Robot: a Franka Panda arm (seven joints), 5 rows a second.
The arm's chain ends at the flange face. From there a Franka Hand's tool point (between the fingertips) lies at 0.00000 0.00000 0.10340 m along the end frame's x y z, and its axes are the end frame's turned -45 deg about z.
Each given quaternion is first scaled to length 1.
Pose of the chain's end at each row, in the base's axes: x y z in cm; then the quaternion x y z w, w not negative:
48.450 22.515 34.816 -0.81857 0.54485 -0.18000 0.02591
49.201 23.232 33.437 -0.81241 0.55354 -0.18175 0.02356
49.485 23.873 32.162 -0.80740 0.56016 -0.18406 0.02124
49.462 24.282 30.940 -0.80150 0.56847 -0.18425 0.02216
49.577 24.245 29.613 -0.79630 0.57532 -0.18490 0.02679
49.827 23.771 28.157 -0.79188 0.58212 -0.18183 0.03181
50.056 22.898 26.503 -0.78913 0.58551 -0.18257 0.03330
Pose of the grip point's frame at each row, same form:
51.789 20.925 25.160 0.96477 -0.19012 0.17621 0.04495
52.524 21.547 23.792 0.96240 -0.20051 0.17693 0.04779
52.804 22.095 22.532 0.96030 -0.20854 0.17818 0.05081
52.776 22.483 21.312 0.95803 -0.21848 0.17871 0.05004
52.941 22.486 19.995 0.95585 -0.22680 0.18108 0.04601
53.188 22.103 18.522 0.95436 -0.23477 0.18016 0.04019
53.439 21.231 16.875 0.95313 -0.23896 0.18142 0.03910

